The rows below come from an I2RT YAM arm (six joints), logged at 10 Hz.
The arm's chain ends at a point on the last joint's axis. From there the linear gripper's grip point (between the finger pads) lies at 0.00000 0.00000 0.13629 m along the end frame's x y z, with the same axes.
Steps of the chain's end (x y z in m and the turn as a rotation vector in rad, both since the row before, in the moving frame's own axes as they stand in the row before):
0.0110, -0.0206, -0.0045, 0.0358, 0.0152, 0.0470
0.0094, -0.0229, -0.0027, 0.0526, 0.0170, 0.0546
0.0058, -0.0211, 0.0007, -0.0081, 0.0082, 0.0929
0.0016, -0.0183, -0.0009, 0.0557, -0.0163, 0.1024
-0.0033, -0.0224, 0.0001, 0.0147, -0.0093, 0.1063
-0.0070, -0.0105, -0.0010, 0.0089, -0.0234, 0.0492
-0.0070, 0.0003, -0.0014, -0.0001, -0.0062, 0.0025
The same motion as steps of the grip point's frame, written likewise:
0.0132, -0.0254, -0.0046, 0.0358, 0.0152, 0.0470
0.0119, -0.0300, -0.0029, 0.0526, 0.0170, 0.0546
0.0069, -0.0199, 0.0007, -0.0081, 0.0082, 0.0929
-0.0002, -0.0260, -0.0011, 0.0557, -0.0163, 0.1024
-0.0045, -0.0245, 0.0001, 0.0147, -0.0093, 0.1063
-0.0102, -0.0118, -0.0010, 0.0089, -0.0234, 0.0492
-0.0078, 0.0003, -0.0014, -0.0001, -0.0062, 0.0025

